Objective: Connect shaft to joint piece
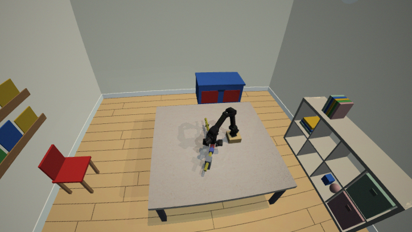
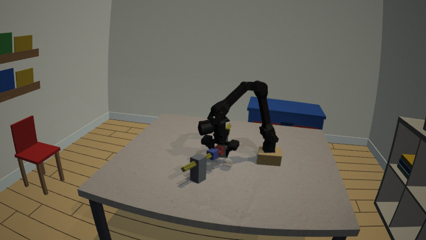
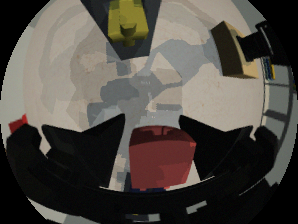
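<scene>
My gripper tip is 4 cm below the red joint piece, 2 cm to the right of it and 1 cm short of it.
</scene>
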